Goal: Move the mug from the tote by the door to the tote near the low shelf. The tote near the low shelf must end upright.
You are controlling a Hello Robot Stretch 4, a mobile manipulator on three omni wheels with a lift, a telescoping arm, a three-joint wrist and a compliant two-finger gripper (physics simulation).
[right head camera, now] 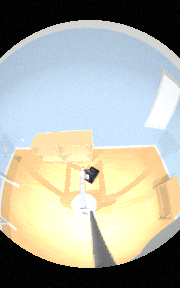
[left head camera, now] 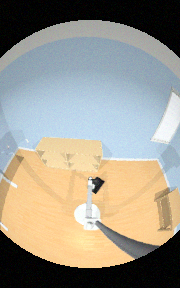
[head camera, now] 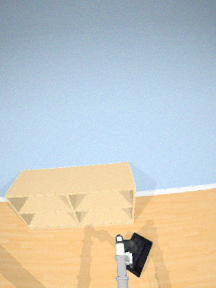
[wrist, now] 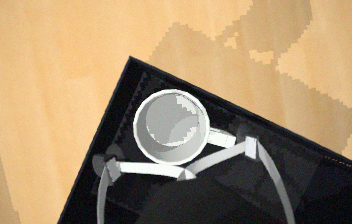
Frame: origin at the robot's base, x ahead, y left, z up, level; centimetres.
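Seen in the pictures: gripper, fingertip midpoint: [right head camera: 87,175] [left head camera: 92,185] [wrist: 180,146].
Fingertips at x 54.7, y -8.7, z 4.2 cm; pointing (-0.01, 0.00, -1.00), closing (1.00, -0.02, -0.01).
Observation:
Offsets run from my fingertips to a thing's middle. Level surfaces: height alone.
The white mug @[dz -1.9, dx +0.7, dy +1.9 cm] [wrist: 171,122] stands upright inside the black tote @[dz -2.0, dx +3.3, dy -6.4 cm] [head camera: 146,242] [left head camera: 99,184] [right head camera: 93,174] [wrist: 111,109], close to one corner, its handle pointing right in the wrist view. The tote sits upright on the floor just in front of the low shelf's right end. My gripper [wrist: 180,146] is open, its fingertips wide apart over the tote. The mug lies mostly ahead of the fingertips in the wrist view and is not gripped. The handle is close to the right fingertip; whether they touch is unclear. The tote by the door cannot be made out.
The low wooden shelf @[dz +54.1 cm] [head camera: 77,181] [left head camera: 70,145] [right head camera: 62,139] stands against the blue wall, left of the tote. Another wooden shelf unit stands at the right in both side head views. A white framed panel [left head camera: 167,117] [right head camera: 164,102] is on the right wall.

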